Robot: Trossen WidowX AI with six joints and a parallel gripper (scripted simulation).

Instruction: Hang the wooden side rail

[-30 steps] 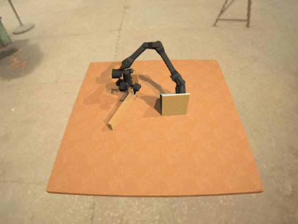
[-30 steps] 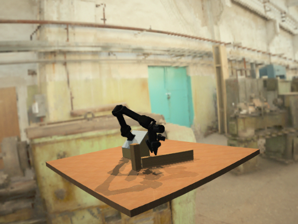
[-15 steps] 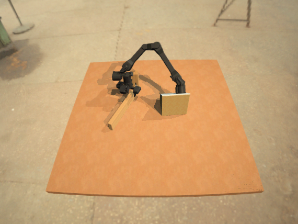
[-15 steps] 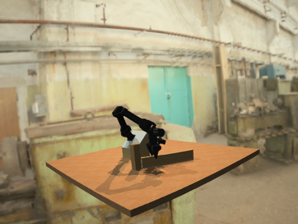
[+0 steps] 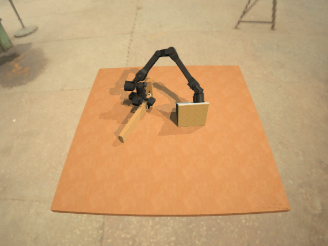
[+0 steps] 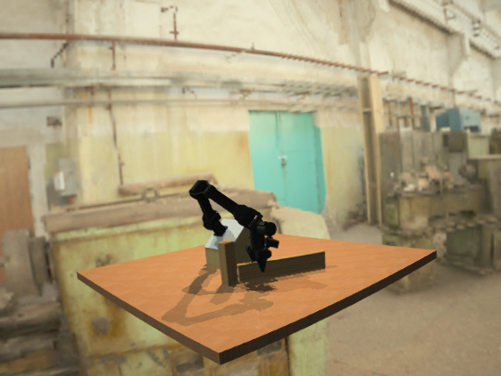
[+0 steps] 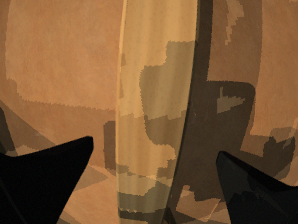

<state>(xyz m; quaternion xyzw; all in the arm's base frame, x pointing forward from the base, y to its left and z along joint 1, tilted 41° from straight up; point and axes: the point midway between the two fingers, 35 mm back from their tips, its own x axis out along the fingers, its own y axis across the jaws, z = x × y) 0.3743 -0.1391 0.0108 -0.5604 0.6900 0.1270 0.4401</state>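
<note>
My gripper tip is 13 cm to the left of the headboard post, 5 cm past it and 4 cm below it.
</note>
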